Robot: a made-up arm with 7 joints. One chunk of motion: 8 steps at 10 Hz.
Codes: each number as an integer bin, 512 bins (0 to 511) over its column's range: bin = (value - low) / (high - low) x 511, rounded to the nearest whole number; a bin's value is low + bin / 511 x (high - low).
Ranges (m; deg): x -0.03..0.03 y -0.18..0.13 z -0.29..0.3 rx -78..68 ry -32..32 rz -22..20
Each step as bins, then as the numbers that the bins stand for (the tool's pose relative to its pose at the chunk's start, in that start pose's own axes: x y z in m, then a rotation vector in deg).
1 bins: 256 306 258 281 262 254
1 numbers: 0.0001 0.0056 0.0079 2.29 0.81 -1.12
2 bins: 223 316 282 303 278 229
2 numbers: -0.0038 0.0117 0.0356 8.57 2.82 -3.18
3 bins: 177 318 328 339 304 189
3 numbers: -0.0092 0.0129 0.0887 18.86 6.07 -6.47
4 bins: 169 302 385 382 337 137
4 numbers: -0.0102 0.0032 0.1545 31.14 10.21 -10.74
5 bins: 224 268 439 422 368 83
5 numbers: -0.0037 -0.0174 0.2169 42.57 14.09 -15.18
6 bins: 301 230 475 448 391 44
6 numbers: 0.0053 -0.0405 0.2584 50.00 16.97 -18.38
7 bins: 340 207 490 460 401 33
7 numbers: 0.0099 -0.0544 0.2758 53.43 18.22 -19.29
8 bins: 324 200 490 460 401 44
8 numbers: 0.0080 -0.0587 0.2758 53.43 18.22 -18.38
